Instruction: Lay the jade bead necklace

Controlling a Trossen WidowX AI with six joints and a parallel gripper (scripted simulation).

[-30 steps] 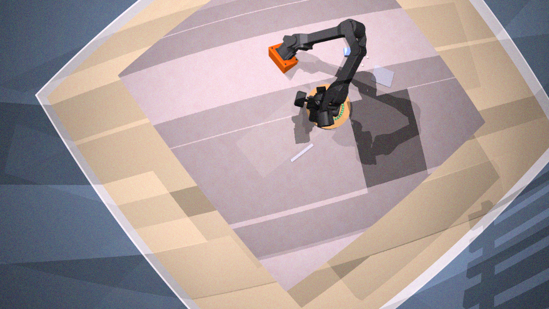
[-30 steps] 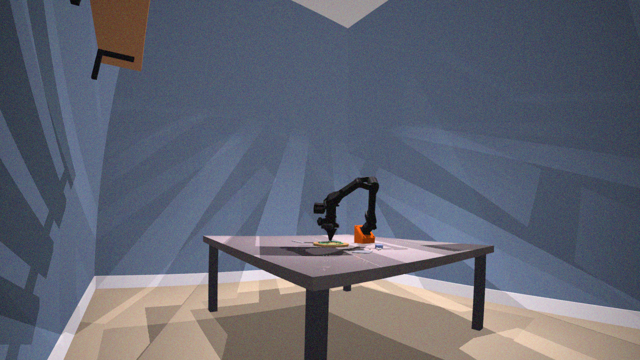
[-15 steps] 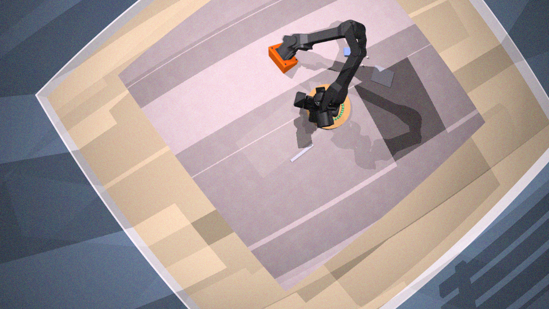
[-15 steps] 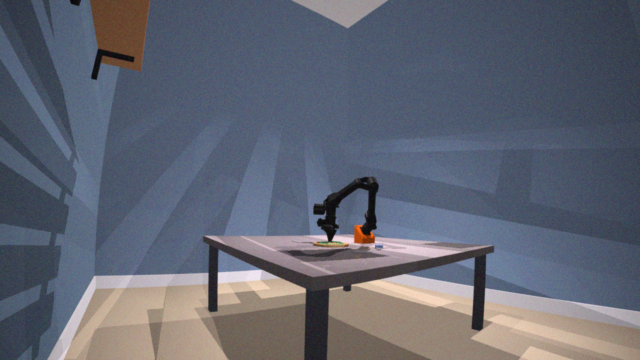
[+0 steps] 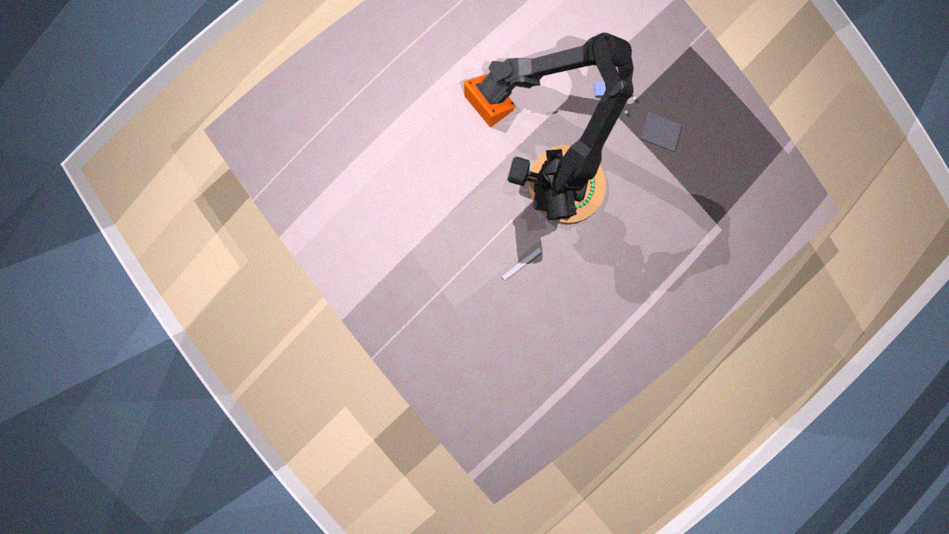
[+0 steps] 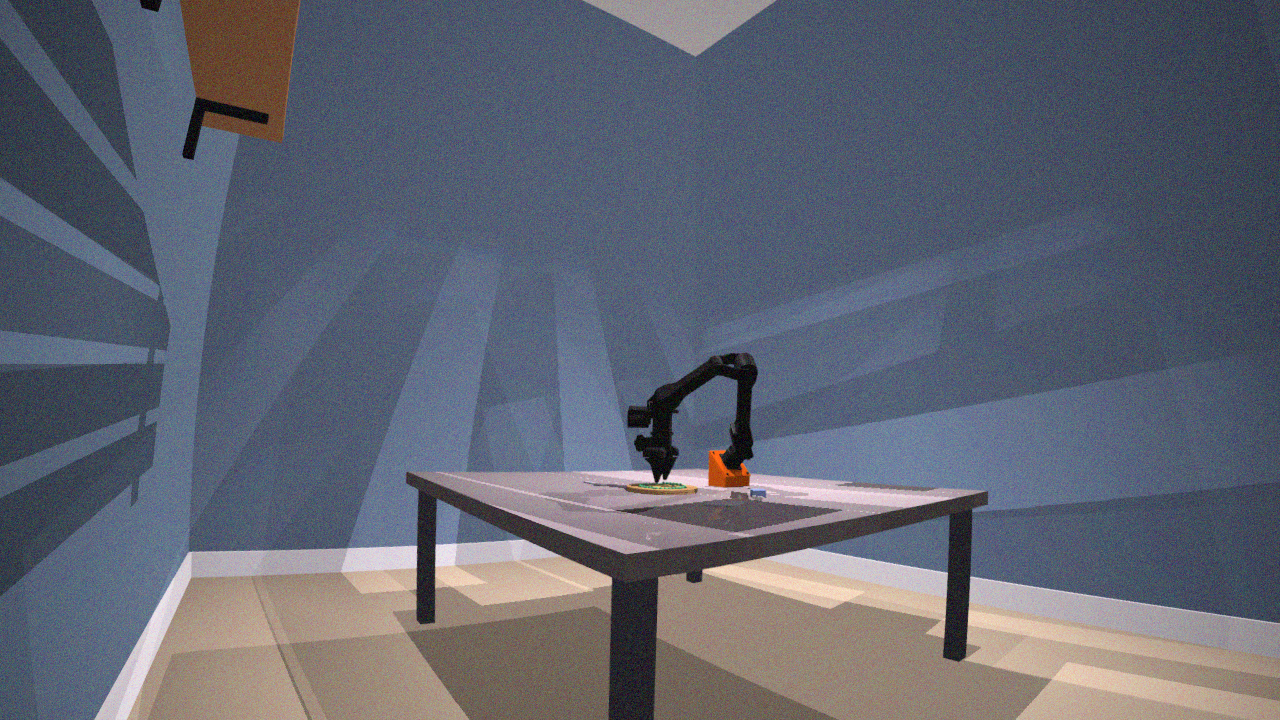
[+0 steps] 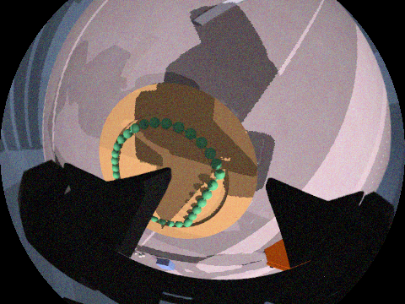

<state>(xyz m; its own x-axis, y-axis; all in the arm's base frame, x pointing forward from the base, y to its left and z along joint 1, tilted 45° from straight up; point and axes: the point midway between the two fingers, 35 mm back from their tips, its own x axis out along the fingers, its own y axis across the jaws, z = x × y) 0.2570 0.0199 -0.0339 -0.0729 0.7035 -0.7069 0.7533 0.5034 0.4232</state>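
The round tan bead board lies 30 mm ahead of my gripper tip, 60 mm to the left of it and 10 mm below it. The rest, counted from my gripper tip: white strip (140 mm ahead, 160 mm to the right, 20 mm below); then pale square sheet (60 mm ahead, 360 mm to the left, 20 mm below); then blue cube (130 mm behind, 280 mm to the left, 10 mm below).
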